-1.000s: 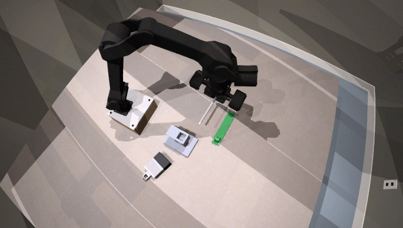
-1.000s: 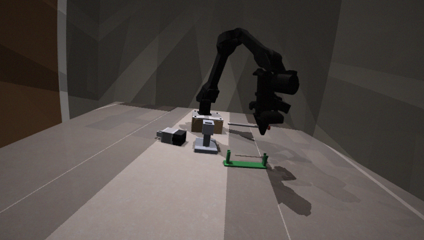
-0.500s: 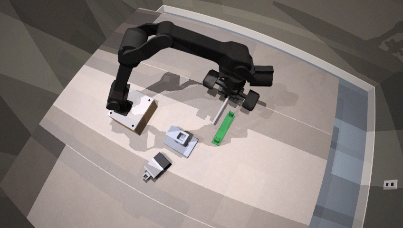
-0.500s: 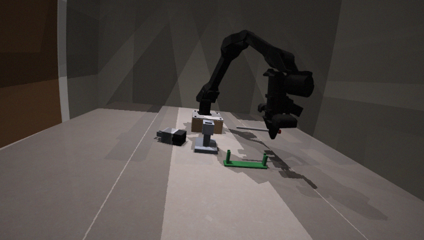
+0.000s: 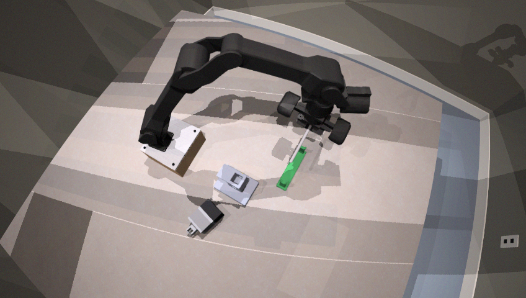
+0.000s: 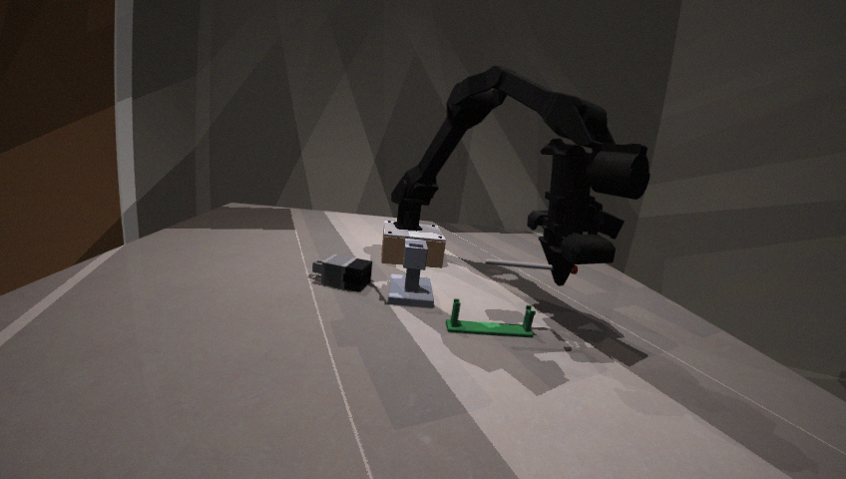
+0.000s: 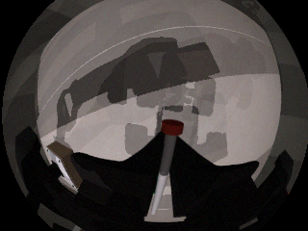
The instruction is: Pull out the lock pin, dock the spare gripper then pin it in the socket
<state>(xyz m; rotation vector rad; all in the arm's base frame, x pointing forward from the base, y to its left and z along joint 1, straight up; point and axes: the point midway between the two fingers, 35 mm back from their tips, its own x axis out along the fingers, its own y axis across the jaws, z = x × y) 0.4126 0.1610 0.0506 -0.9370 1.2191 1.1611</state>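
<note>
Right now my gripper tip is 100 mm to the left of the green cradle, 60 mm above it and 10 mm past it. From my gripper tip the other things lie so: grey mount 200 mm to the right, 150 mm behind, 40 mm below; then spare gripper 340 mm to the right, 200 mm behind, 70 mm below.
</note>
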